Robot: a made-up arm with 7 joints. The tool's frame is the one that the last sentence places. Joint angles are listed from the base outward.
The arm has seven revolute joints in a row. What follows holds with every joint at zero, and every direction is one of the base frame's. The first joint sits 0.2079 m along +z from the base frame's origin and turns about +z. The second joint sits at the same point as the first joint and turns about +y. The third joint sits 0.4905 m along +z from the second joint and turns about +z. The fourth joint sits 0.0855 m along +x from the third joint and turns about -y. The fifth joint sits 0.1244 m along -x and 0.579 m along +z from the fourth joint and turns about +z. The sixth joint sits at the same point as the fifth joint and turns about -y. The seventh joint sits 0.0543 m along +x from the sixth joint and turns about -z. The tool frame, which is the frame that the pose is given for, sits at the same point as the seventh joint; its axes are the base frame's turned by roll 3.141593, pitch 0 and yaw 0 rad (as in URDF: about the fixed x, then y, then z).
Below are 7 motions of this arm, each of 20 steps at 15 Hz.
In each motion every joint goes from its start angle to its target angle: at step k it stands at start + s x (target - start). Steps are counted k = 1, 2, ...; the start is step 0. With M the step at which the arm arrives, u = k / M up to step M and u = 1 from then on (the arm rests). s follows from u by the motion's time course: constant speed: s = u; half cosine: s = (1 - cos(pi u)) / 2; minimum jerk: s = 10 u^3 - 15 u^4 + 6 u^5.
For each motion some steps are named. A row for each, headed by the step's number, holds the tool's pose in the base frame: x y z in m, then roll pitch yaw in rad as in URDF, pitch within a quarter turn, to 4 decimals.
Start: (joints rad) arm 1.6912 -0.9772 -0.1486 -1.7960 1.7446 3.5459 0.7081
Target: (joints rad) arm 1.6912 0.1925 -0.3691 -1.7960 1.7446 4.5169 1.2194
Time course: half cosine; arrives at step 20
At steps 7, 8, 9, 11, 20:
7: 0.1496 0.2153 0.9693 -0.9926 1.3040 -0.1800
8: 0.1493 0.2747 0.9482 -1.3554 1.3227 -0.6030
9: 0.1491 0.3351 0.9212 -1.6977 1.2967 -1.0161
11: 0.1488 0.4504 0.8512 -2.0197 1.1680 -1.5065
20: 0.1540 0.6865 0.5805 -1.8159 0.8219 -1.8810

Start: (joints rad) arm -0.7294 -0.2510 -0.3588 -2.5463 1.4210 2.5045 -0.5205
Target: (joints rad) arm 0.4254 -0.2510 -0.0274 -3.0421 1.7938 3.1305 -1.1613
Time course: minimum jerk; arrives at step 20
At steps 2, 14, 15, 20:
2: 0.1941 -0.4718 0.3828 -2.1622 -0.0409 -1.7384
14: 0.3153 -0.0039 0.2198 -2.7528 -0.2658 -0.5508
15: 0.2985 0.0200 0.2114 -2.8102 -0.2706 -0.4477
20: 0.2653 0.0544 0.1981 -2.9133 -0.2720 -0.2643

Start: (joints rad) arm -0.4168 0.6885 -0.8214 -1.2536 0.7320 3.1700 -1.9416
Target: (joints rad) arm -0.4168 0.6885 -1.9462 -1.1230 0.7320 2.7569 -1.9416
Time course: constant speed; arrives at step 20
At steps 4, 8, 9, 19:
4: 0.4612 -0.7712 0.6937 1.6664 0.2202 0.2290
8: 0.3662 -0.7725 0.7830 1.6045 0.2956 0.0637
9: 0.3436 -0.7684 0.8059 1.5871 0.3118 0.0204
19: 0.1625 -0.6390 1.0288 1.3841 0.4040 -0.4465

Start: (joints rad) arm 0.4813 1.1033 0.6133 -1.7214 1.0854 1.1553 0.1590
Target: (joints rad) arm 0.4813 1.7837 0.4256 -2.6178 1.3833 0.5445 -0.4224
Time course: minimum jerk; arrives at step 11
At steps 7, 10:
7: -0.0511 0.3165 -0.3018 0.5692 0.0511 2.4733
10: -0.1707 0.1874 -0.2171 1.0185 0.0085 2.3481

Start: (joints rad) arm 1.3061 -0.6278 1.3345 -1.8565 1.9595 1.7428 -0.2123
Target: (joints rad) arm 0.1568 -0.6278 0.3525 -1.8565 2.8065 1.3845 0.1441
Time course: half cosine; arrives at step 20
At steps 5, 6, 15, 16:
5: -0.6231 0.2559 0.7161 -1.6376 -0.1485 2.1290
6: -0.5748 0.3169 0.7387 -1.5671 -0.1498 2.0230
15: 0.1353 0.4152 0.9381 -0.8068 -0.3013 0.9852
16: 0.1804 0.3788 0.9488 -0.7494 -0.3267 0.9041

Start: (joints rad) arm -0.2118 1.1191 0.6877 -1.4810 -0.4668 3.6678 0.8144
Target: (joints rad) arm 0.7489 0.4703 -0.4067 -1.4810 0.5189 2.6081 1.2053
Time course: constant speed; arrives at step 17
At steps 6, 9, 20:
6: 0.9083 0.3133 0.1882 -2.2201 -0.3582 -0.8038
9: 0.9028 0.3463 0.2710 -2.3250 -0.2929 -0.8631
20: 0.8304 0.3783 0.5634 -2.4093 0.0694 -1.0838

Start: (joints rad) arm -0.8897 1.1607 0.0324 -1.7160 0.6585 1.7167 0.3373
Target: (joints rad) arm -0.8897 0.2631 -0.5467 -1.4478 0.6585 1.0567 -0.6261
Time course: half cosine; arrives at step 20
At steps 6, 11, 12, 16, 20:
6: 0.4974 -0.7145 -0.0794 -2.8789 1.1028 -1.3490
11: 0.4163 -0.8407 0.2869 -2.4410 0.6791 -0.8705
12: 0.3874 -0.8487 0.3650 -2.4072 0.5810 -0.8199
16: 0.2639 -0.8300 0.6118 -2.3558 0.2519 -0.6877
20: 0.2059 -0.8052 0.6982 -2.3548 0.1251 -0.6423

